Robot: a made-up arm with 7 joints. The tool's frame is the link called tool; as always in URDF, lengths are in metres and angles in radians. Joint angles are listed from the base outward. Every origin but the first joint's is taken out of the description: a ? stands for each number. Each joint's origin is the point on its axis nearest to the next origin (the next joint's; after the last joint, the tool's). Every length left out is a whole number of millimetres.
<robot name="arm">
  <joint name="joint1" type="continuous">
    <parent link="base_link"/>
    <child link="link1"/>
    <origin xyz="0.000 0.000 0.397" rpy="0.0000 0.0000 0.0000"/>
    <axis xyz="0 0 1"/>
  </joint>
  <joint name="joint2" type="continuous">
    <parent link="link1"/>
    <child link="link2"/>
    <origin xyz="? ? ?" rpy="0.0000 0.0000 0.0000"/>
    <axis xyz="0 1 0"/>
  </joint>
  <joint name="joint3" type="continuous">
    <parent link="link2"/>
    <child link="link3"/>
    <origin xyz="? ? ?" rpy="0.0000 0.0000 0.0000"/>
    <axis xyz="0 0 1"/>
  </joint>
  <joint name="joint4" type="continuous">
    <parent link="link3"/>
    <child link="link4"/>
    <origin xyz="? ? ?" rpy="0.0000 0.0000 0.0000"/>
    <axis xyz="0 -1 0"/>
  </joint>
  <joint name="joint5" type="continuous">
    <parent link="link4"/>
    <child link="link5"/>
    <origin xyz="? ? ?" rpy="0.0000 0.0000 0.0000"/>
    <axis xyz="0 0 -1"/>
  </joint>
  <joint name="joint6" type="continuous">
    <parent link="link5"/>
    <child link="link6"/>
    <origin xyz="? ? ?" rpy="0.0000 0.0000 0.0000"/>
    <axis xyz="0 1 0"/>
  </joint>
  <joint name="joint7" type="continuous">
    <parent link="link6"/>
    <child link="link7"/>
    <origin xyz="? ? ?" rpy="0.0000 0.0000 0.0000"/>
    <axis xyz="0 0 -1"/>
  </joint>
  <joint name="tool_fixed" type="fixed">
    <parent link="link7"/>
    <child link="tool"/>
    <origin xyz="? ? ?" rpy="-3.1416 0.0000 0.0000"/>
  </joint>
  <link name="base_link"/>
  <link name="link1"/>
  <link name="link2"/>
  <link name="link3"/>
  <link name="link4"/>
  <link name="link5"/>
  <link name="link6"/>
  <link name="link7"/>
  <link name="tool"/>
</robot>
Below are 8 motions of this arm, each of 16 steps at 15 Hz.
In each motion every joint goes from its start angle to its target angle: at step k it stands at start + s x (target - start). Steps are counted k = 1, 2, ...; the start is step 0. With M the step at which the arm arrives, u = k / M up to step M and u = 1 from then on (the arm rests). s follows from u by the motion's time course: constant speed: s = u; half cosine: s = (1 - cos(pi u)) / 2; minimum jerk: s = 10 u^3 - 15 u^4 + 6 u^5.
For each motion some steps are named. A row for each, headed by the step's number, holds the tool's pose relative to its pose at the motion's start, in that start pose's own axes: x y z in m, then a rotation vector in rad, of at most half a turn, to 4 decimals.
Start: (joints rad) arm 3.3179 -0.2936 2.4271 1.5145 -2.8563 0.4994 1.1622
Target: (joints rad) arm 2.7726 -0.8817 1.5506 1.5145 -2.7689 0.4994 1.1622
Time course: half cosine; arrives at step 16
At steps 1, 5, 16:
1: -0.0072 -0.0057 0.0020 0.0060 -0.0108 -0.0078
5: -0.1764 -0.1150 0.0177 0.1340 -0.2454 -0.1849
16: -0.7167 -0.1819 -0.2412 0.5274 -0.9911 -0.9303

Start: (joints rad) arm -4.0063 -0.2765 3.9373 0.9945 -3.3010 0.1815 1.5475
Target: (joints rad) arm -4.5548 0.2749 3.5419 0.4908 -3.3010 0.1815 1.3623
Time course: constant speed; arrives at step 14
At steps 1, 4, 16:
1: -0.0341 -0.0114 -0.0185 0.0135 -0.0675 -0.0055
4: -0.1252 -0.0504 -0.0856 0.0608 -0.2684 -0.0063
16: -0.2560 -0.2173 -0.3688 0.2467 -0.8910 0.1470

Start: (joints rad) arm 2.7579 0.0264 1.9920 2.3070 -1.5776 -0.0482 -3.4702
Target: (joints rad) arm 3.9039 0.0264 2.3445 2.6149 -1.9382 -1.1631 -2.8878
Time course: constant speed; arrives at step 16
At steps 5, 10, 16:
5: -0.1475 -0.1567 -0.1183 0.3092 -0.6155 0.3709
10: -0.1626 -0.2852 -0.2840 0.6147 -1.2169 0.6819
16: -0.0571 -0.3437 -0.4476 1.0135 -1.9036 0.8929

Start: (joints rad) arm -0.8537 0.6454 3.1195 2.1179 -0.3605 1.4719 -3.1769
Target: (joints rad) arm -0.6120 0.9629 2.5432 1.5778 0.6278 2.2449 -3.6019
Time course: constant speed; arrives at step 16
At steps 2, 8, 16:
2: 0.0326 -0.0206 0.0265 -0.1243 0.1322 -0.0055
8: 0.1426 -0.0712 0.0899 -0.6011 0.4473 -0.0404
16: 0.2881 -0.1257 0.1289 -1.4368 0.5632 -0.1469

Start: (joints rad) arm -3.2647 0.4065 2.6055 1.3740 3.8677 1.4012 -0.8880
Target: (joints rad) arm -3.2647 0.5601 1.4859 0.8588 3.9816 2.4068 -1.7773
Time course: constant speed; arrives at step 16
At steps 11, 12, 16:
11: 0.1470 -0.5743 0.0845 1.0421 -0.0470 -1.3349
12: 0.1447 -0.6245 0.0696 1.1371 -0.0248 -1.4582
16: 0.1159 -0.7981 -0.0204 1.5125 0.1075 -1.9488

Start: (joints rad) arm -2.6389 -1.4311 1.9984 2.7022 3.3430 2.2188 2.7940
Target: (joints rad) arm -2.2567 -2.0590 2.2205 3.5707 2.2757 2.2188 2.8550
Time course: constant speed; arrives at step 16
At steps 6, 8, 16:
6: 0.1900 -0.2844 0.1685 0.0098 0.3714 0.4878
8: 0.2748 -0.3463 0.2245 0.0112 0.5152 0.6133
16: 0.6385 -0.4383 0.4029 0.0167 1.1357 0.9001

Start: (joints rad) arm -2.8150 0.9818 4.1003 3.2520 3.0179 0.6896 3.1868
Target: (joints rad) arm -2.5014 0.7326 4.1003 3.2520 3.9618 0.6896 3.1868
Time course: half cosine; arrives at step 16
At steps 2, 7, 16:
2: 0.0015 0.0155 0.0005 -0.0371 0.0028 0.0226
7: 0.0169 0.1617 -0.0079 -0.3903 0.0531 0.2450
16: 0.0423 0.3829 -0.0714 -0.9505 0.2241 0.6347

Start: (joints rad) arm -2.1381 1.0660 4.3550 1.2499 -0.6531 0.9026 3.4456
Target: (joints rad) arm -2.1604 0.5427 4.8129 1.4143 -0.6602 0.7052 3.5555
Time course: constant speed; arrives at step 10
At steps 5, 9, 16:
5: -0.0488 0.0622 -0.0357 -0.3529 -0.1719 0.0070
9: -0.0777 0.0642 -0.0910 -0.6511 -0.3139 0.0766
16: -0.0835 0.0565 -0.1062 -0.7266 -0.3496 0.1028

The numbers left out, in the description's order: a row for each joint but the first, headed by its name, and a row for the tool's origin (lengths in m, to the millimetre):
joint2: 0.000 0.000 0.000
joint3: 0.000 0.000 0.449
joint4: 0.064 0.000 0.000
joint5: 0.107 0.000 -0.475
joint6: 0.000 0.000 0.000
joint7: 0.101 0.000 -0.129
tool: 0.000 0.000 0.000

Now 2 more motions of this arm.
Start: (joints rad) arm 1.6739 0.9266 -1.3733 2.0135 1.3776 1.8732 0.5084
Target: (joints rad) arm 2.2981 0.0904 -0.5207 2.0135 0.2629 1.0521 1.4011
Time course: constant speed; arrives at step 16
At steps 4, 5, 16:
4: -0.1467 -0.0700 -0.0069 0.0021 0.0672 -0.0069
5: -0.1885 -0.0845 -0.0116 0.0122 0.0861 -0.0191
16: -0.7201 -0.0604 -0.2101 0.5151 0.1328 -0.3198

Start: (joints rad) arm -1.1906 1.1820 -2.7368 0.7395 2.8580 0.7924 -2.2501
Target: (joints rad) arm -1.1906 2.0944 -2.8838 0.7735 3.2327 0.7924 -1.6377
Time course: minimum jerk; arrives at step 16
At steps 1, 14, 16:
1: 0.0009 -0.0006 -0.0002 0.0005 0.0020 0.0008
14: 0.2824 -0.3268 -0.2701 0.6303 0.7339 0.4425
16: 0.2840 -0.3320 -0.2772 0.6472 0.7409 0.4502

